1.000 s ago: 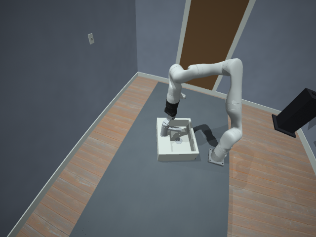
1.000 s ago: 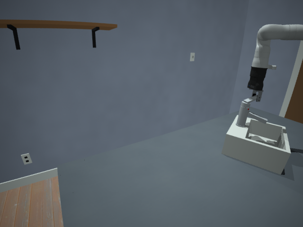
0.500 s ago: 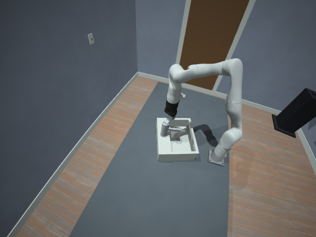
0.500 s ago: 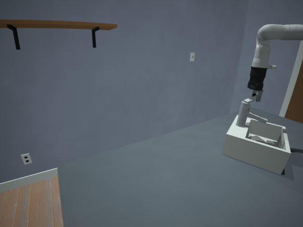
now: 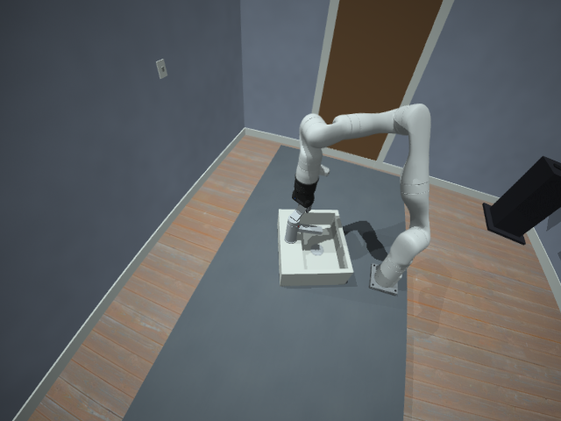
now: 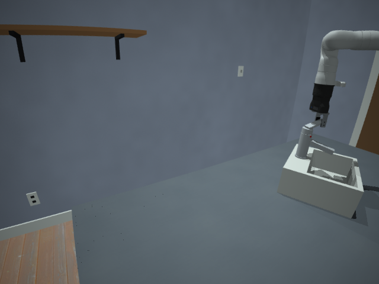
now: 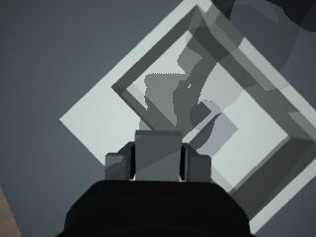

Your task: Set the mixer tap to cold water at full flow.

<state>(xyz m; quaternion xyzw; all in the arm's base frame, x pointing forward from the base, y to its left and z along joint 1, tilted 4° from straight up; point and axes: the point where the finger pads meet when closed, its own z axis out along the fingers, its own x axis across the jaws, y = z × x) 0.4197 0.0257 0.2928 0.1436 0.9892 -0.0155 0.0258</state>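
My hand is 20 mm to the right of the flat lever, 10 mm short of it and 10 mm above it. Also, from my hand: white basin: 250 mm below, 90 mm behind; then grey mixer tap: 60 mm below, 40 mm to the left.
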